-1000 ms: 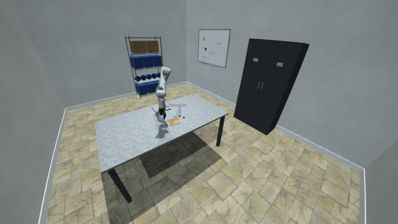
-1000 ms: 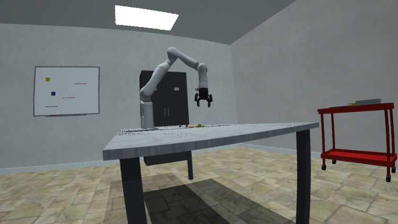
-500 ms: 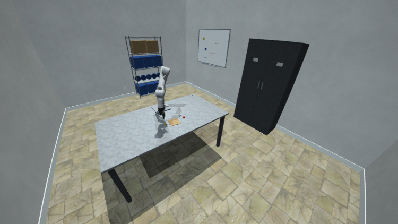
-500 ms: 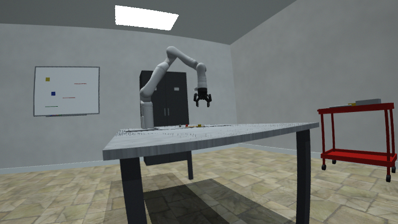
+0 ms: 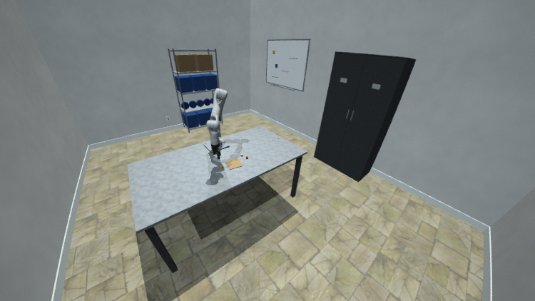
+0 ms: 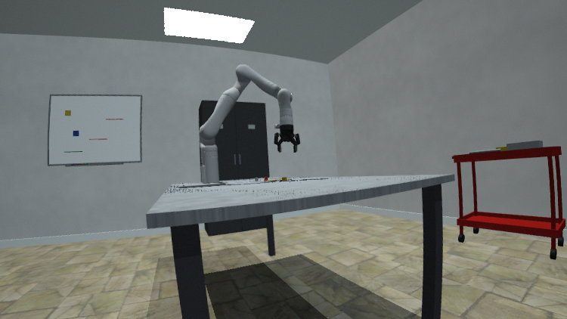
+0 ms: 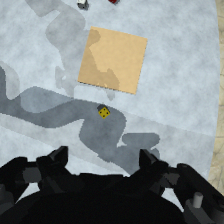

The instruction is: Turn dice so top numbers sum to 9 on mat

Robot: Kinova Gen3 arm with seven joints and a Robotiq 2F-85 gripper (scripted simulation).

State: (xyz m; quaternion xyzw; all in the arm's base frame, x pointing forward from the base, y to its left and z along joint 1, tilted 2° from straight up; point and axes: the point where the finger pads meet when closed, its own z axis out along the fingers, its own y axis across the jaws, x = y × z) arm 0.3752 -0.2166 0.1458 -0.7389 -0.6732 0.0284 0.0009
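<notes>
Right now the yellow die is 1 cm behind my hand, 4 cm to the left of it and 15 cm below it. Round my hand: red die 3 cm ahead, 33 cm to the left, 15 cm below; then tan mat 2 cm ahead, 17 cm to the left, 16 cm below; then white die 5 cm behind, 32 cm to the left, 15 cm below.
</notes>
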